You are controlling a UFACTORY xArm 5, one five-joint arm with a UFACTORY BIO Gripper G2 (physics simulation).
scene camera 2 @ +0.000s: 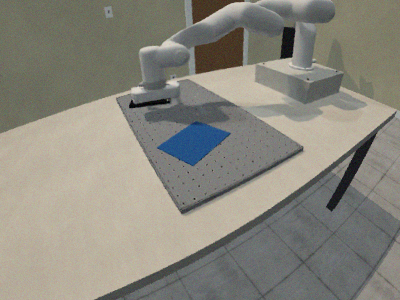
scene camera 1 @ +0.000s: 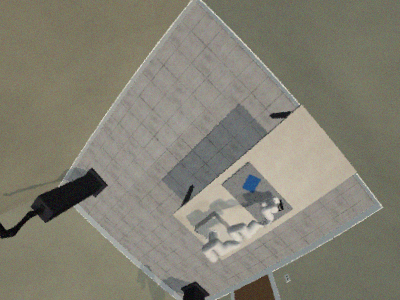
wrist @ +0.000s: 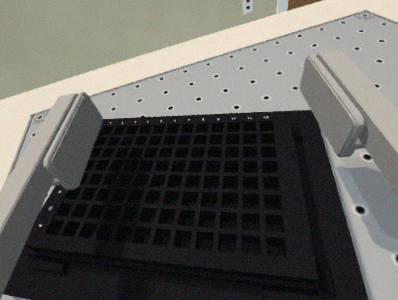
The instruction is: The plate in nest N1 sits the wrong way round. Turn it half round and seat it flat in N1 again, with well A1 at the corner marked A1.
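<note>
In the wrist view the black plate (wrist: pixel 175 175) lies in the black nest (wrist: pixel 342 235), its small number labels along the far edge, higher numbers to the right, and faint letter marks down the left side. The left finger covers the far left corner of the plate. The nest's A1 mark cannot be made out, nor whether the plate is fully flat. My gripper (wrist: pixel 207 132) is open, one finger above each short end of the plate, with no plate between them. In scene camera 2 the arm's hand covers much of the nest; a dark edge shows below it.
A grey perforated board (scene camera 1: pixel 235 182) (scene camera 2: pixel 240 160) (wrist: pixel 200 87) carries the nest near its far end. A flat blue rectangle (scene camera 1: pixel 251 183) (scene camera 2: pixel 194 142) lies on the board nearer scene camera 2. The arm's grey base block (scene camera 2: pixel 280 79) stands on the table (scene camera 1: pixel 310 145) (scene camera 2: pixel 75 200).
</note>
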